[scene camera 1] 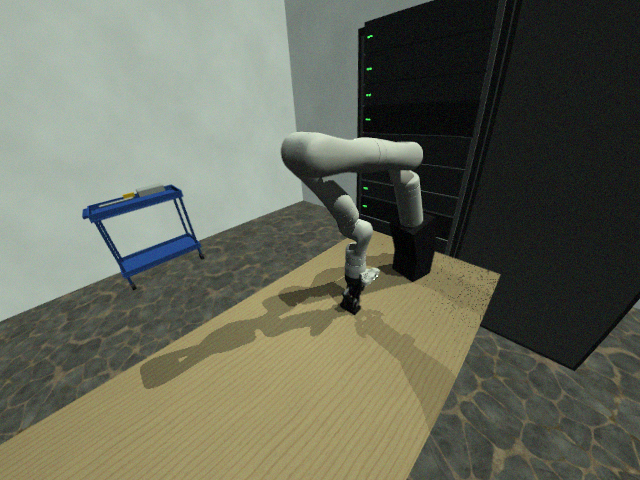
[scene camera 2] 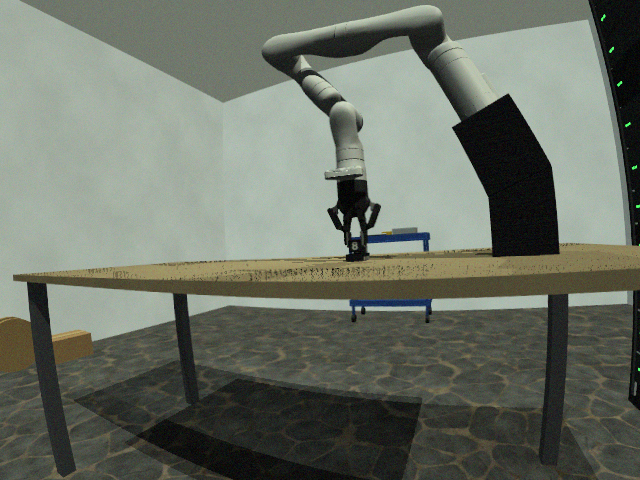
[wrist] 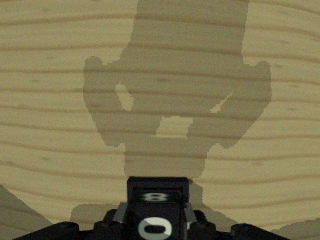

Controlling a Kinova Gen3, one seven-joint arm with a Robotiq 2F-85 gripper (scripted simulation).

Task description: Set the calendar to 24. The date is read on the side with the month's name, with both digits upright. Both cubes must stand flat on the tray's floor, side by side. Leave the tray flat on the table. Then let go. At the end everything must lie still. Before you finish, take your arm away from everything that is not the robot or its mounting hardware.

Labels:
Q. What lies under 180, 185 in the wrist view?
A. A black calendar tray.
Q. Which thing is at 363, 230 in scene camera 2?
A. My gripper.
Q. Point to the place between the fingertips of my gripper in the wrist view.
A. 155, 217

